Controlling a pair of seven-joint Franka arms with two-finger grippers.
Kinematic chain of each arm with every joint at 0, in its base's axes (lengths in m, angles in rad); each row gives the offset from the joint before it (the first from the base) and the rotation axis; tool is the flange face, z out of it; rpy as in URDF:
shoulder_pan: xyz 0 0 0.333 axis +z
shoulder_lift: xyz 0 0 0 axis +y
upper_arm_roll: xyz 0 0 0.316 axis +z
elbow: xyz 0.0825 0 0 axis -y
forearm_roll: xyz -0.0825 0 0.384 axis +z
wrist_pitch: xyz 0 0 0 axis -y
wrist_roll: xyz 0.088 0 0 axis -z
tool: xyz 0 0 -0.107 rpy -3.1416 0 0
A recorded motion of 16 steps. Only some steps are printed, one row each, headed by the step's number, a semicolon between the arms.
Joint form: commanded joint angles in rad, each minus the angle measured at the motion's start. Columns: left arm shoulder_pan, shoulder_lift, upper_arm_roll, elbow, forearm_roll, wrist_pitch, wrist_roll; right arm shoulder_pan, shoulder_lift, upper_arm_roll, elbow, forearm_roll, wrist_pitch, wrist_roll.
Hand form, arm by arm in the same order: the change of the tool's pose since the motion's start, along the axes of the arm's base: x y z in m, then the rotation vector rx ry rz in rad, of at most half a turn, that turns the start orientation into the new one. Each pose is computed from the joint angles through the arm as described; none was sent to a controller.
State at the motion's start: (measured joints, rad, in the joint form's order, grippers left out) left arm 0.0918 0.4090 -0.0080 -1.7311 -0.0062 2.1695 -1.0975; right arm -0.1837 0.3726 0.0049 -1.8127 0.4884 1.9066 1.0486
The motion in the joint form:
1: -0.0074 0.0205 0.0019 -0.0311 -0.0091 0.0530 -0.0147; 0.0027 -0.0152 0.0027 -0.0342 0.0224 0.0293 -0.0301
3: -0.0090 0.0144 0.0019 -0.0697 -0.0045 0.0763 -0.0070; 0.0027 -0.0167 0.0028 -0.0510 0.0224 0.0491 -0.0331
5: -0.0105 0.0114 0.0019 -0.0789 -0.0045 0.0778 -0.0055; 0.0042 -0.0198 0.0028 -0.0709 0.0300 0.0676 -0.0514
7: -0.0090 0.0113 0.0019 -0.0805 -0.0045 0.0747 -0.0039; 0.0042 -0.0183 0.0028 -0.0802 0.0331 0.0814 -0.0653
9: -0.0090 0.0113 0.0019 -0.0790 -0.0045 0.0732 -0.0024; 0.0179 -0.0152 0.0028 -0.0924 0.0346 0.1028 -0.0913
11: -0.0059 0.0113 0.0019 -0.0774 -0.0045 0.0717 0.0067; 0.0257 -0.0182 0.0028 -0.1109 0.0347 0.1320 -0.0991
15: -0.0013 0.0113 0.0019 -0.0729 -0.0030 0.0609 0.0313; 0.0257 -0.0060 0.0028 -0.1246 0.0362 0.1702 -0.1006
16: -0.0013 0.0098 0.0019 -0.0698 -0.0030 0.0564 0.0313; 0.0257 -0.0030 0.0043 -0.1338 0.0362 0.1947 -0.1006
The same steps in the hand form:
1: -0.0019 -0.0042 -0.0228 -0.0069 -0.0018 0.0147; -0.0050 0.0039 -0.0032 0.0131 -0.0229 0.0069
3: -0.0096 -0.0057 -0.0341 -0.0034 0.0076 0.0029; -0.0075 0.0032 -0.0084 0.0074 -0.0253 0.0019
5: -0.0118 -0.0068 -0.0361 -0.0037 0.0123 -0.0001; -0.0109 0.0040 -0.0138 0.0099 -0.0335 0.0075
7: -0.0126 -0.0059 -0.0370 -0.0041 0.0169 -0.0003; -0.0121 0.0036 -0.0179 0.0094 -0.0410 0.0123
9: -0.0124 -0.0059 -0.0365 -0.0041 0.0169 -0.0018; -0.0126 0.0107 -0.0238 0.0064 -0.0556 0.0396
11: -0.0122 -0.0039 -0.0359 -0.0039 0.0167 -0.0078; -0.0145 0.0139 -0.0283 -0.0037 -0.0672 0.0433
15: -0.0124 -0.0009 -0.0348 -0.0029 0.0229 -0.0288; -0.0153 0.0116 -0.0393 -0.0165 -0.0730 0.0297
16: -0.0120 -0.0009 -0.0329 -0.0029 0.0228 -0.0288; -0.0157 0.0110 -0.0436 -0.0259 -0.0805 0.0222

